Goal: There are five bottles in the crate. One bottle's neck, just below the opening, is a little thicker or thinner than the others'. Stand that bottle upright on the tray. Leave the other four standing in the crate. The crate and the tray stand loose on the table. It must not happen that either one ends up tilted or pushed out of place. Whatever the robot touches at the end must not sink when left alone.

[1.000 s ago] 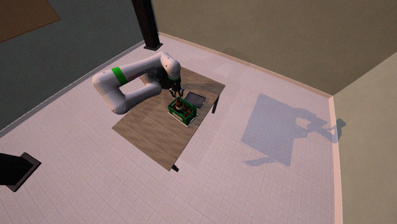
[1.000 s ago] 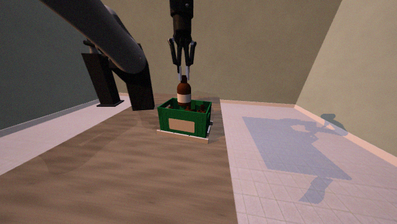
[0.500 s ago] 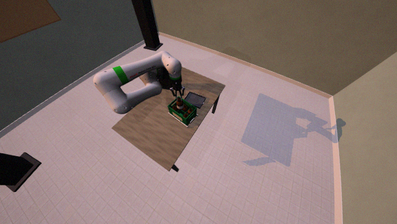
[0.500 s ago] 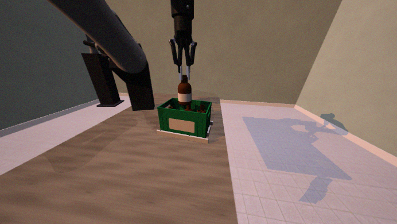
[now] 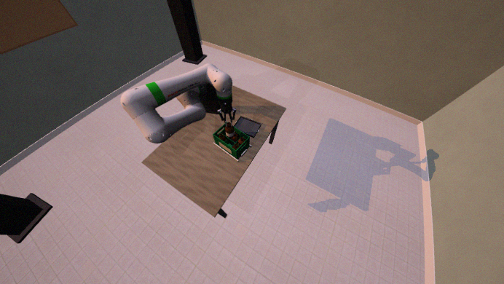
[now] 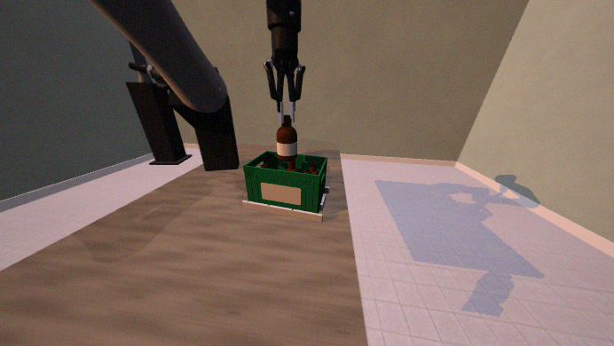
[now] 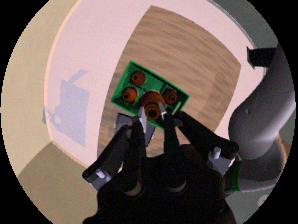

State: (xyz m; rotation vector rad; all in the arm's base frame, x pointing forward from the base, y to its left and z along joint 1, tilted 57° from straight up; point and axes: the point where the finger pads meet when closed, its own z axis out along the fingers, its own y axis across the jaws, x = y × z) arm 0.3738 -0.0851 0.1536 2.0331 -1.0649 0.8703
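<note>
The brown bottle is 90 mm below my hand. The rest, counted from my hand: dark tray: 340 mm below, 270 mm to the left, 60 mm ahead; then green crate: 270 mm below.
</note>
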